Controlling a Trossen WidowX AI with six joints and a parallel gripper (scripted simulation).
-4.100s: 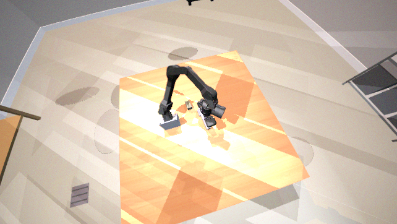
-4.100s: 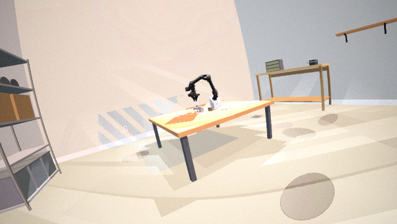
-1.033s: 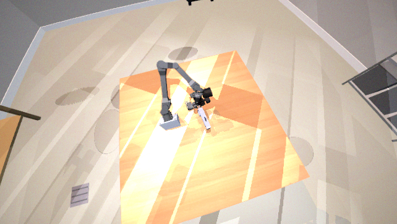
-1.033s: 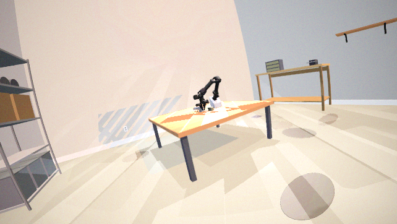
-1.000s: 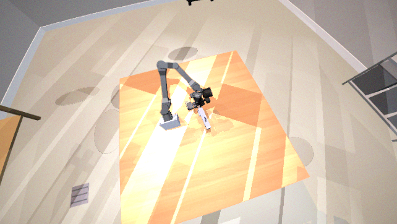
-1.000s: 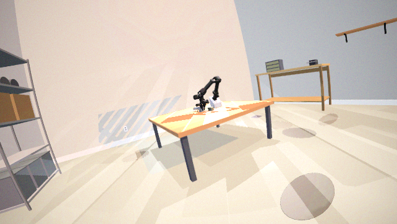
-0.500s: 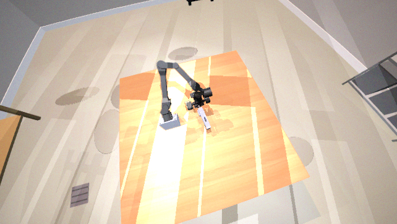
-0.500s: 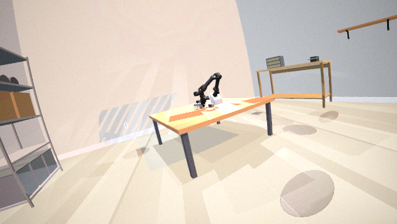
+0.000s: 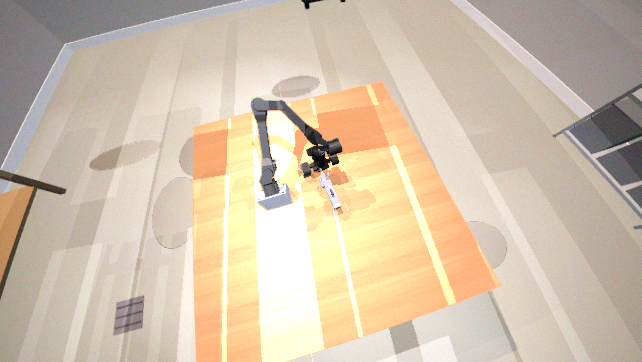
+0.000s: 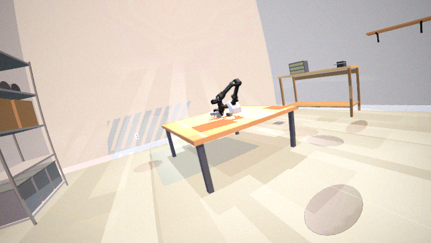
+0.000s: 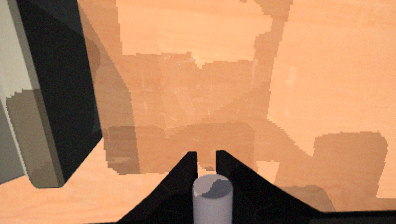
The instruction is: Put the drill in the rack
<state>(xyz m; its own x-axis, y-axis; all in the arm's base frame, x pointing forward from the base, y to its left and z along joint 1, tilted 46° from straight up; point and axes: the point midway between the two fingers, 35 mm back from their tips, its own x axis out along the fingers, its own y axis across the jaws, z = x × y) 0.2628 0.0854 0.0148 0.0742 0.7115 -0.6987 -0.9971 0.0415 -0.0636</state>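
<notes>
Right now my gripper tip is 5 cm to the left of the drill and 3 cm below it. Also, from my gripper tip: grey block (13 cm to the right, 2 cm above).
</notes>
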